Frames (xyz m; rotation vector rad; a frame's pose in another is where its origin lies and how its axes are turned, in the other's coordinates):
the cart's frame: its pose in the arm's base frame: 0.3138 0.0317 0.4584 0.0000 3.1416 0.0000
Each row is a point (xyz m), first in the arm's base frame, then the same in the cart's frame.
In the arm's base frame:
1: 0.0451 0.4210 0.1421
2: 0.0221 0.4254 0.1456
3: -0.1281 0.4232 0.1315
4: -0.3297 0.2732 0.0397
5: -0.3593 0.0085 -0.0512
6: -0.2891 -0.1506 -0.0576
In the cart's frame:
1: 0.2687 0.3893 0.3163
2: 0.2917 0.3937 0.3128
3: 0.4419 0.3915 0.3269
4: 0.6435 0.2415 0.4187
5: 0.6731 -0.0232 0.5096
6: 0.6029 -0.1823 0.5160

